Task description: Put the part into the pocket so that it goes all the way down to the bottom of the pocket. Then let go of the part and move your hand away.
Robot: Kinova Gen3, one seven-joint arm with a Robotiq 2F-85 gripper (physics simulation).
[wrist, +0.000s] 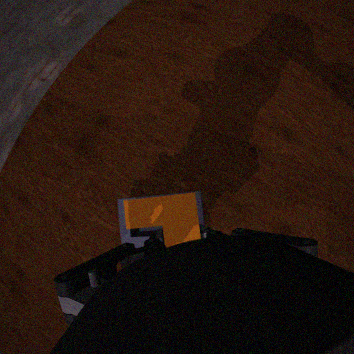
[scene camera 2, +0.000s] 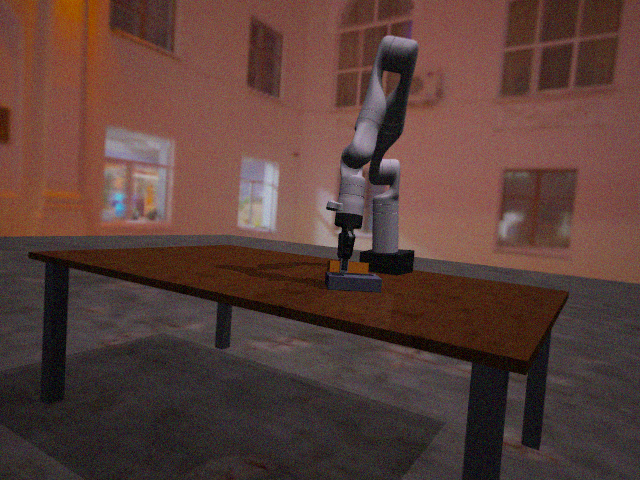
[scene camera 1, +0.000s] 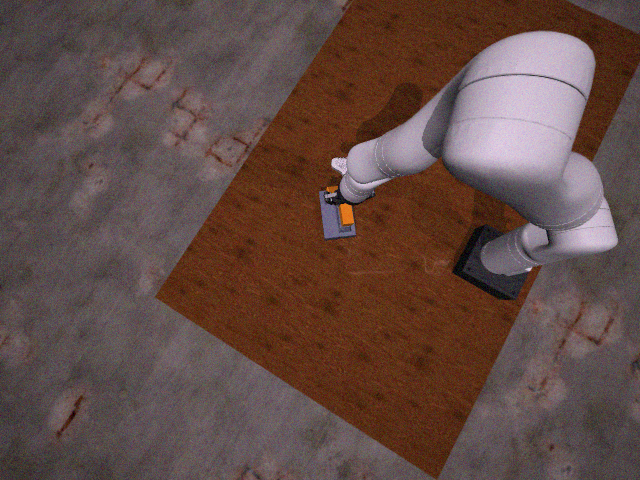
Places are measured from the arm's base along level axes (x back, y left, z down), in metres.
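Where they show: gripper, fingertip midpoint: (wrist: 180, 235) (scene camera 2: 342, 272) (scene camera 1: 343, 202); arm's base, link origin: (scene camera 2: 385, 251) (scene camera 1: 498, 257).
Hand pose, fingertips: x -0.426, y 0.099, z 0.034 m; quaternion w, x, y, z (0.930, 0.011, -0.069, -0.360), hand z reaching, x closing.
Observation:
Things, the pixels of their top centre, and the offset from my fingertips. Level surfaces: height alone.
- orange part, top centre: (wrist: 163, 263) (scene camera 2: 349, 260) (scene camera 1: 339, 204) dx +0.000, dy +0.019, dz -0.036 m
- grey-blue pocket block, top centre: (wrist: 163, 261) (scene camera 2: 353, 274) (scene camera 1: 337, 212) dx +0.003, dy +0.033, dz +0.001 m
- wooden table, surface height: dz +0.038 m
The orange part (scene camera 1: 346, 213) (scene camera 2: 357, 267) (wrist: 165, 213) is an L-shaped block. It stands in the grey-blue pocket block (scene camera 1: 333, 227) (scene camera 2: 353, 282) (wrist: 122, 225) near the middle of the wooden table (scene camera 1: 310, 335) (scene camera 2: 465, 310). In the side scene view the part's upper portion still rises above the block's top. My gripper (scene camera 1: 334, 197) (scene camera 2: 344, 256) points straight down over the block's far end and is shut on the part. In the wrist view the gripper's dark body hides the fingertips and most of the block.
The arm's black base (scene camera 1: 486, 270) (scene camera 2: 388, 261) stands on the table close behind the block. The arm's shadow (wrist: 239, 116) falls across the wood. The table's edge and the grey floor (wrist: 31, 53) show at the wrist view's upper left.

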